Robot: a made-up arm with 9 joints. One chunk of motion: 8 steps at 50 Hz.
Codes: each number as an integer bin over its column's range. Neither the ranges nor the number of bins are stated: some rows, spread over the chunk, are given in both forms.
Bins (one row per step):
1: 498 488 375 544 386 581
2: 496 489 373 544 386 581
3: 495 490 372 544 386 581
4: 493 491 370 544 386 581
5: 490 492 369 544 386 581
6: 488 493 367 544 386 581
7: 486 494 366 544 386 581
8: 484 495 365 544 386 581
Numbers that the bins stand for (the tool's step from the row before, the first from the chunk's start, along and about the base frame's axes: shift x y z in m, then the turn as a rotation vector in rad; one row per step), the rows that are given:
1: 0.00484 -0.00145 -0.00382 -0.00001 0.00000 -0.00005
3: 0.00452 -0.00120 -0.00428 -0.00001 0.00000 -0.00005
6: 0.00378 -0.00082 -0.00506 -0.00001 0.00000 -0.00005
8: 0.00336 -0.00057 -0.00537 -0.00001 0.00000 -0.00005
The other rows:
2: 0.00463 -0.00132 -0.00413 -0.00001 0.00000 -0.00005
4: 0.00431 -0.00107 -0.00459 -0.00001 0.00000 -0.00005
5: 0.00399 -0.00095 -0.00475 -0.00001 0.00000 -0.00005
7: 0.00357 -0.00069 -0.00521 -0.00001 0.00000 -0.00005

